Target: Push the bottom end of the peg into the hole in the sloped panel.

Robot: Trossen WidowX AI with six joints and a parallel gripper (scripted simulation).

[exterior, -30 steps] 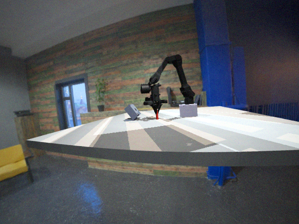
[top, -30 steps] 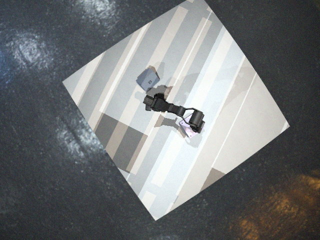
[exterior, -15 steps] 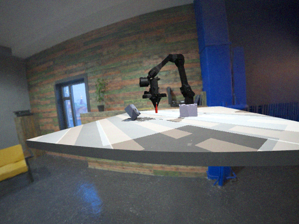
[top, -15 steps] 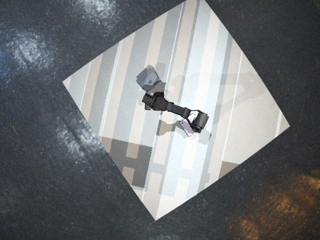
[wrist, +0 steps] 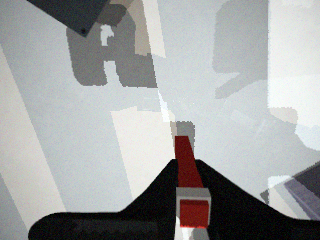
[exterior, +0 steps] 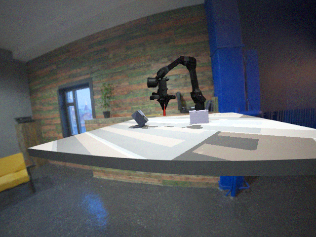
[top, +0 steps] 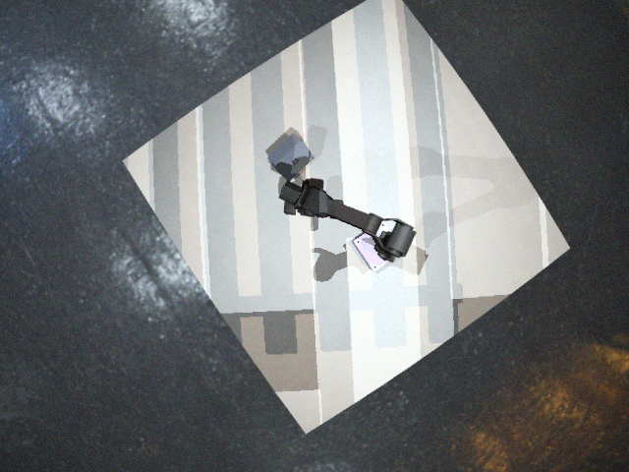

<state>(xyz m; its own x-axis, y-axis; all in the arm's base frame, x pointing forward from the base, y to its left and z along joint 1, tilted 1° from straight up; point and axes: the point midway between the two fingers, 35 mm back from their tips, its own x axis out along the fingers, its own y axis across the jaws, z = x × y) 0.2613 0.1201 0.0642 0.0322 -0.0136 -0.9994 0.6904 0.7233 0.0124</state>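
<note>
The grey-blue sloped panel lies 20 cm ahead of my gripper tip, 5 cm to the right of it and 5 cm below it. Also, from my gripper tip: red square peg: 2 cm above.
</note>
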